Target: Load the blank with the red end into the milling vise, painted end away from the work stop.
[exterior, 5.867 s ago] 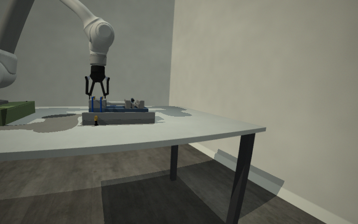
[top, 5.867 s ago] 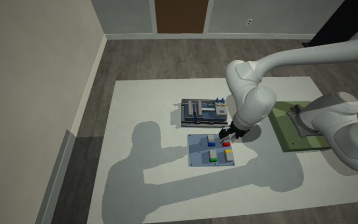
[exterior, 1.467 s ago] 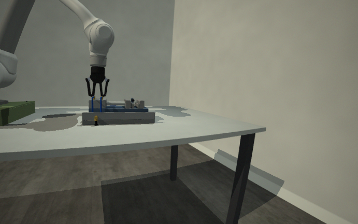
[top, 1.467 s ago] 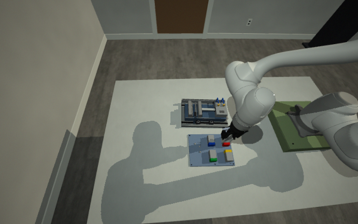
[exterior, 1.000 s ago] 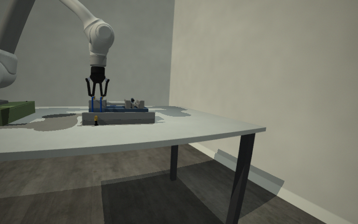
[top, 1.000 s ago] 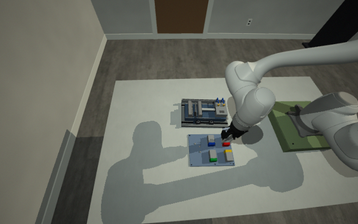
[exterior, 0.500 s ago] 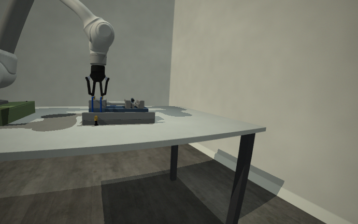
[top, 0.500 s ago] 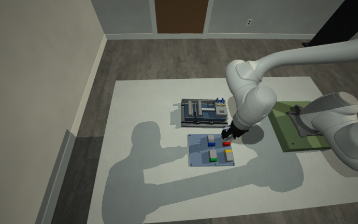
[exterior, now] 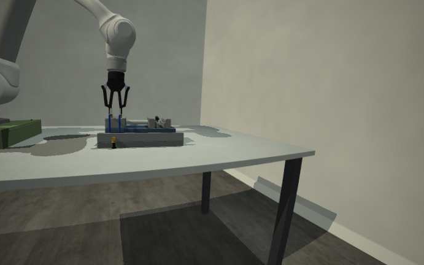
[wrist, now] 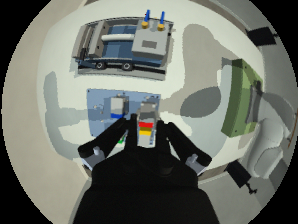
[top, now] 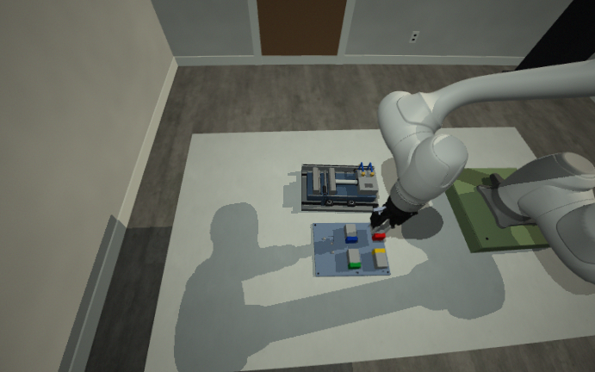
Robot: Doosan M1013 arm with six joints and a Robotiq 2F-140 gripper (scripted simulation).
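Right now the blue-ended blank is 90 mm ahead of my hand, 10 mm to the right of it and 70 mm below it. From my hand the other things lie so: yellow-ended blank (10 mm ahead, 90 mm to the left, 70 mm below); red-ended blank (30 mm below); green-ended blank (100 mm ahead, 80 mm to the left, 70 mm below).
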